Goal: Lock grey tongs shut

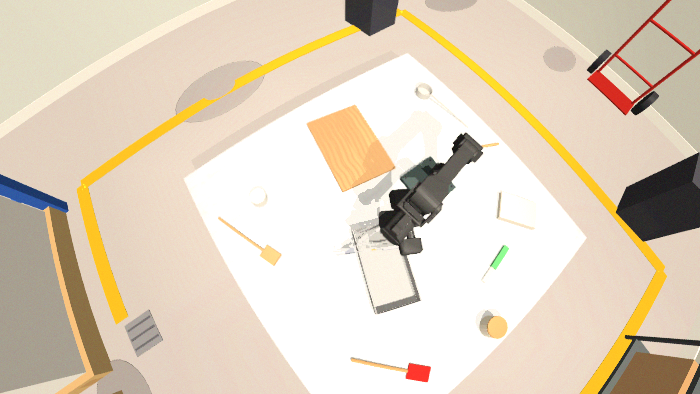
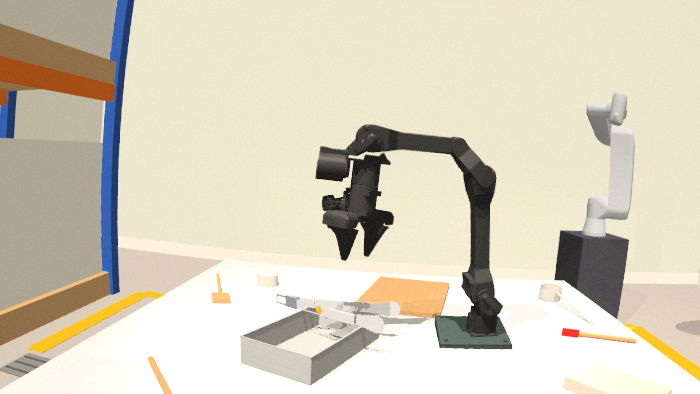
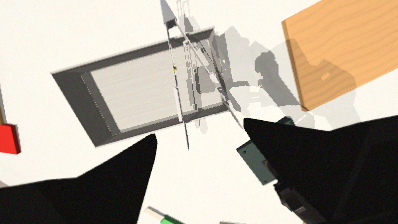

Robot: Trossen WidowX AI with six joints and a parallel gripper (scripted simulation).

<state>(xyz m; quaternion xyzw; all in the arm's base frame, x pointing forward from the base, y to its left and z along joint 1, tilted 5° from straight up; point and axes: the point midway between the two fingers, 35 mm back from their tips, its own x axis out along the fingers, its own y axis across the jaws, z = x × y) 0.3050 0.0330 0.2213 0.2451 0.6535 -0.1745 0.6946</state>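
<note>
Right now the yellow mark is 70 mm ahead of my gripper tip, 20 mm to the right of it and 120 mm below it. The rest, counted from my gripper tip: red-headed spatula: 280 mm ahead, 360 mm to the left, 190 mm below; then grey roasting tin: 70 mm ahead, 50 mm to the left, 170 mm below; then wooden board: 170 mm behind, 410 mm to the right, 190 mm below.
</note>
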